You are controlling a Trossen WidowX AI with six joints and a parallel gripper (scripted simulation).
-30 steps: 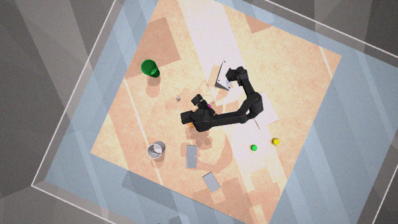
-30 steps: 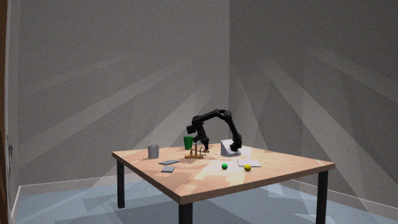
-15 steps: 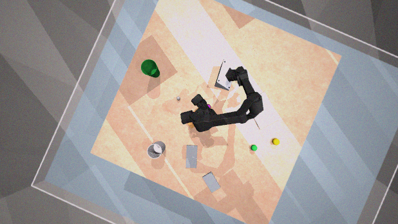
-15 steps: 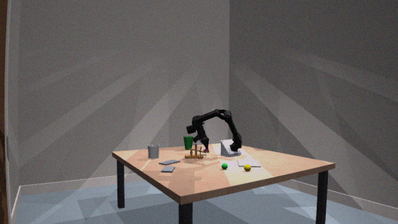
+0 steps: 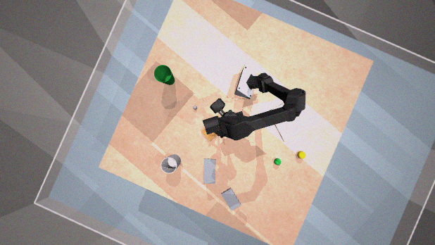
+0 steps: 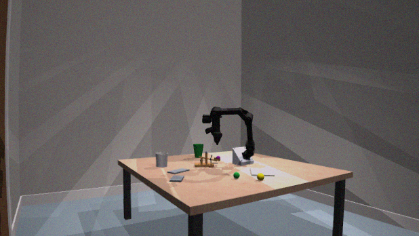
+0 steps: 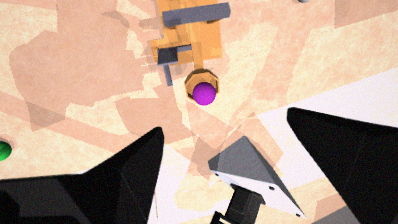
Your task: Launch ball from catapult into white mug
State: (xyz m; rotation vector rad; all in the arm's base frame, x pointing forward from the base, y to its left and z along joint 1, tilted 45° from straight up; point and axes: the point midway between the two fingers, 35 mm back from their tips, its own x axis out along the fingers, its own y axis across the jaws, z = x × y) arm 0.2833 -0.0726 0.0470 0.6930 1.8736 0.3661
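The purple ball lies 1 cm behind my gripper tip, 1 cm to the left of it and 11 cm below it. Round my gripper tip: small grey ball: 3 cm ahead, 19 cm to the right, 16 cm below; then white sheet: 18 cm behind, 34 cm to the left, 17 cm below; then orange catapult: 5 cm ahead, 12 cm below.
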